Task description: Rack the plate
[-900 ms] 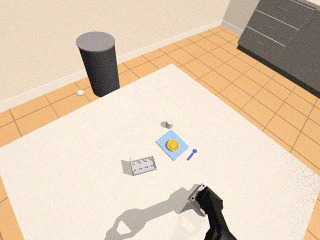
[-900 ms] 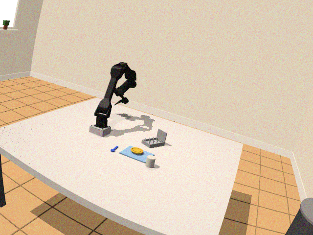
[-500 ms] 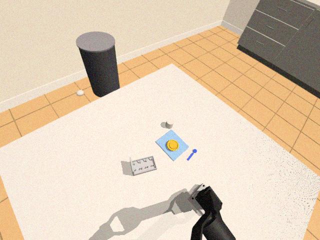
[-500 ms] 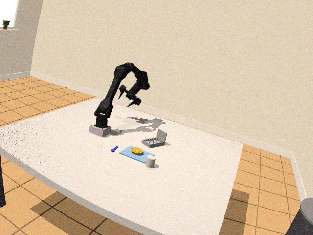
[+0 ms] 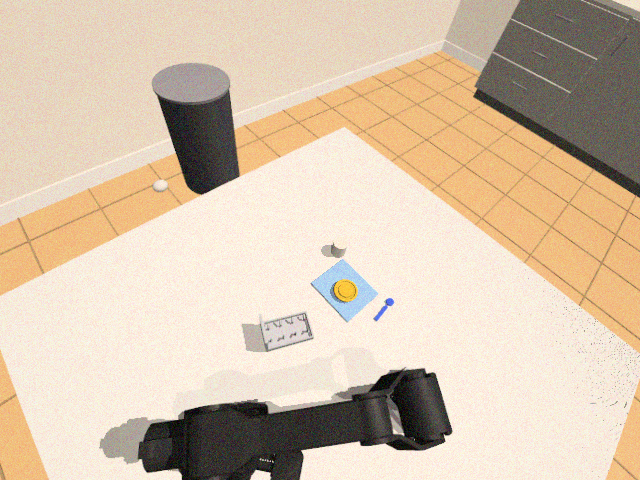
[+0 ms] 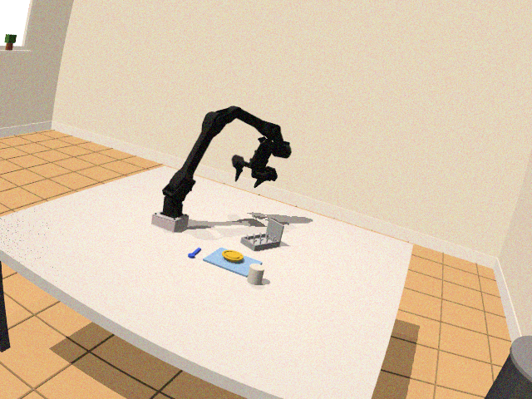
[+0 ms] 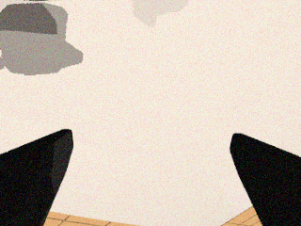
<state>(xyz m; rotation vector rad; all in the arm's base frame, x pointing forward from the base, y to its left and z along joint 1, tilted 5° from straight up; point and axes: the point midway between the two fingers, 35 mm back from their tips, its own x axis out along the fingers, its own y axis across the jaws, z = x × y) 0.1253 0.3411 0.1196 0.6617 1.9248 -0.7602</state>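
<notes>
My gripper tip is 43 cm to the left of the yellow plate, 19 cm short of it and 11 cm above it. Round my gripper tip: grey dish rack 23 cm to the right, 20 cm ahead, 10 cm below; blue spoon 49 cm to the right, 12 cm below, 9 cm ahead; light blue mat 43 cm to the right, 20 cm ahead, 12 cm below.
</notes>
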